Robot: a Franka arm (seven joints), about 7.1 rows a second.
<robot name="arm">
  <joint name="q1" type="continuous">
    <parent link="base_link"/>
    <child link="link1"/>
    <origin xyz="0 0 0.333" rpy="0 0 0"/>
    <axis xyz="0 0 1"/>
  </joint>
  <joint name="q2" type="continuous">
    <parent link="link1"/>
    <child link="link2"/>
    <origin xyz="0 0 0" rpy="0 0 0"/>
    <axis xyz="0 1 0"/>
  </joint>
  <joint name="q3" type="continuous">
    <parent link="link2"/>
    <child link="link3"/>
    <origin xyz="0 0 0.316" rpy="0 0 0"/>
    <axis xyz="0 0 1"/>
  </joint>
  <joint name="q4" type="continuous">
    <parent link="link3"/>
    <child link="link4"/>
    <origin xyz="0.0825 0 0" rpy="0 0 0"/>
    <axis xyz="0 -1 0"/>
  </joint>
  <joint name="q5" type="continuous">
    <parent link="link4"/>
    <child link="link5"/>
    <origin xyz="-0.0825 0 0.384" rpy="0 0 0"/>
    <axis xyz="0 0 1"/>
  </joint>
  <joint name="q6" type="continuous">
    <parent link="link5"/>
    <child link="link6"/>
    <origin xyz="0 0 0" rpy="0 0 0"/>
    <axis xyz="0 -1 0"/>
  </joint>
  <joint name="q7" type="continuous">
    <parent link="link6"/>
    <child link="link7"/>
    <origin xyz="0.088 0 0" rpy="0 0 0"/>
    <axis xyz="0 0 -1"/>
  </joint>
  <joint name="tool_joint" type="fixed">
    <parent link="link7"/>
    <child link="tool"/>
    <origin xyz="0 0 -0.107" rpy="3.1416 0 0"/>
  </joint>
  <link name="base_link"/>
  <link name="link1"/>
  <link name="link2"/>
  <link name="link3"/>
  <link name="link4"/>
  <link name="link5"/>
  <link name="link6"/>
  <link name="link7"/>
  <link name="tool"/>
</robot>
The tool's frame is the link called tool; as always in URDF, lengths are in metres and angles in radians. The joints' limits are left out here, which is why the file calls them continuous.
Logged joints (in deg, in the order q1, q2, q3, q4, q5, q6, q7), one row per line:
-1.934 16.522 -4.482 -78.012 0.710 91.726 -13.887
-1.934 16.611 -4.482 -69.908 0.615 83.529 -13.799
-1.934 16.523 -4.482 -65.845 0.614 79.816 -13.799
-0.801 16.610 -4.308 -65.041 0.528 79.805 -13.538
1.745 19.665 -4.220 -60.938 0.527 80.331 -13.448
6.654 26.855 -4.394 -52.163 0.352 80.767 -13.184
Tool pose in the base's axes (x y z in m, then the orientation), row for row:
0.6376 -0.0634 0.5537 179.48 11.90 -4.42
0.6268 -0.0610 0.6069 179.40 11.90 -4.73
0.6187 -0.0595 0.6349 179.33 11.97 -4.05
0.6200 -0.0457 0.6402 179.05 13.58 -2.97
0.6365 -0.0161 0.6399 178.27 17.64 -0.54
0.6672 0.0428 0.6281 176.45 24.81 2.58
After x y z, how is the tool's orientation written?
As a rotation vector, in degrees.
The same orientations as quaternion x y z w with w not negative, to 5 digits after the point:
0.99751 0.06614 -0.02457 0.00063
0.99746 0.06616 -0.02630 0.00125
0.99752 0.06658 -0.02253 0.00197
0.99699 0.07562 -0.01654 0.00359
0.99511 0.09847 -0.00301 0.00749
0.99003 0.13921 0.01448 0.01567

